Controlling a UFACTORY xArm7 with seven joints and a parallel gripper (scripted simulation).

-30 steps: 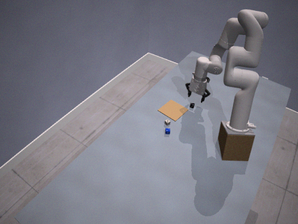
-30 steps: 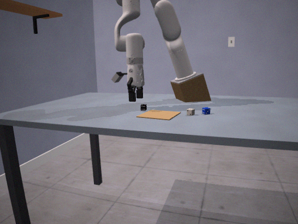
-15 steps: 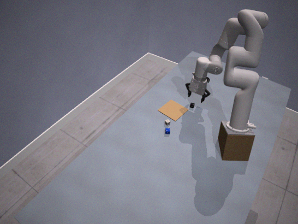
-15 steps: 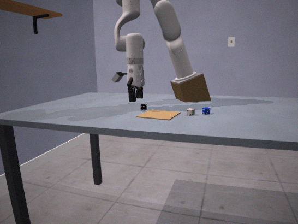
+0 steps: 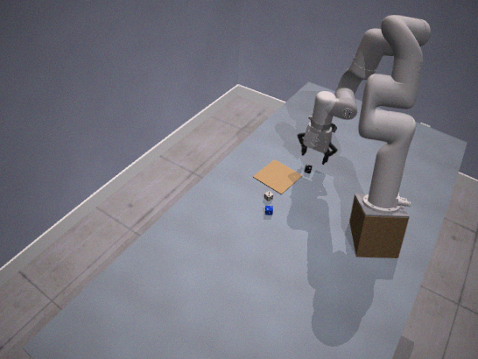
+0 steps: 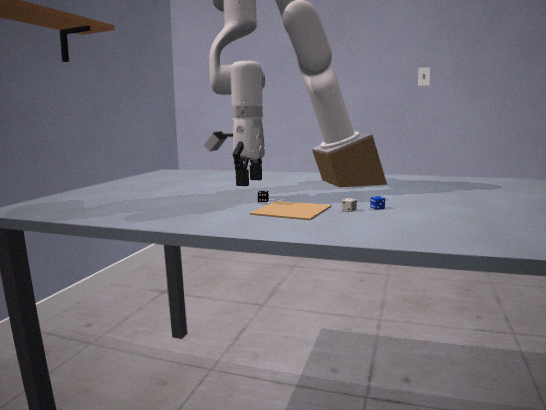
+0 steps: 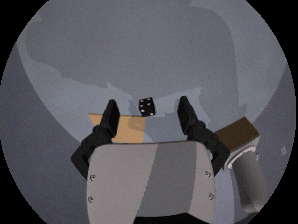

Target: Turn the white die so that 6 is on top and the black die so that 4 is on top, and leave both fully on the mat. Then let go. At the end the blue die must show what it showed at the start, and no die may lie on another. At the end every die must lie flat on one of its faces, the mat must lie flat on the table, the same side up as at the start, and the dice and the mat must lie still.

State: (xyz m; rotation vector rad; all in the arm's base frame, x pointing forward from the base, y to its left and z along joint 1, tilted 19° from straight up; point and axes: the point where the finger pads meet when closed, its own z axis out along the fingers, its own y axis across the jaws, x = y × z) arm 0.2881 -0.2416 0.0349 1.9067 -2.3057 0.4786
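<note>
Now: the black die 4 cm to the left of my hand, 4 cm below it and 1 cm ahead of it. The rest, counted from my hand: blue die (31 cm to the left, 8 cm ahead, 4 cm below); white die (24 cm to the left, 11 cm ahead, 4 cm below); mat (11 cm to the left, 11 cm ahead, 5 cm below).
</note>
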